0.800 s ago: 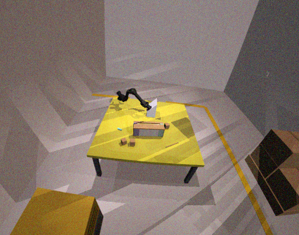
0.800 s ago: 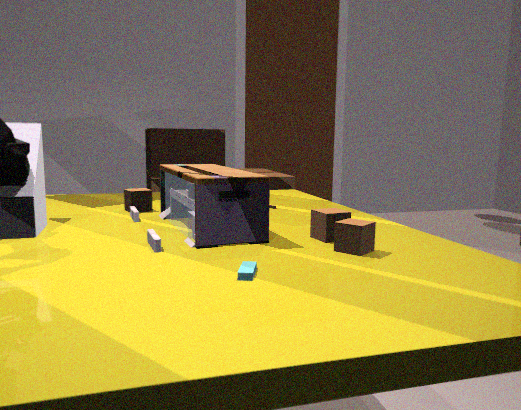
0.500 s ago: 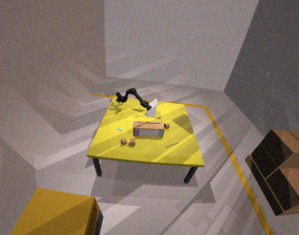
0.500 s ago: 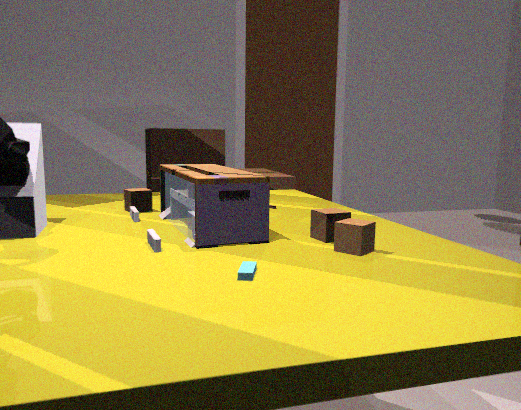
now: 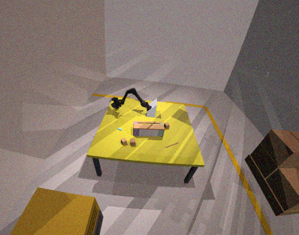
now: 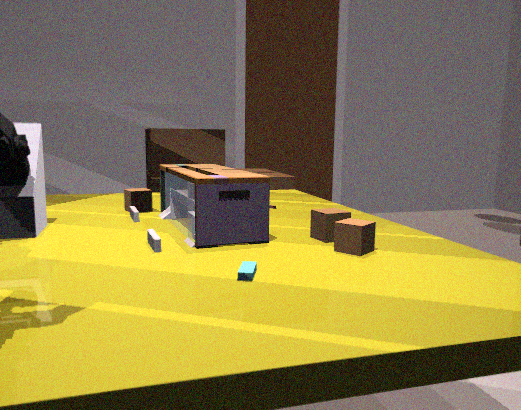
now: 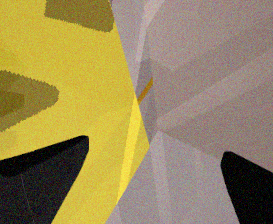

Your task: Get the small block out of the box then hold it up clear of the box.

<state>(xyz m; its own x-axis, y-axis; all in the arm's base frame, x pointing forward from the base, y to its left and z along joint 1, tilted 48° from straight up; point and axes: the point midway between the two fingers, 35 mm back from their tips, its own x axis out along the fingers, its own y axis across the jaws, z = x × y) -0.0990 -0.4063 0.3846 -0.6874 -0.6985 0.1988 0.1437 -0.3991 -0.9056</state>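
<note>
The small block lies 49 cm ahead of my gripper tip, 55 cm to the left of it and 1 cm above it. Round my gripper tip: teal piece (52 cm ahead, 21 cm to the left, 7 cm below).
</note>
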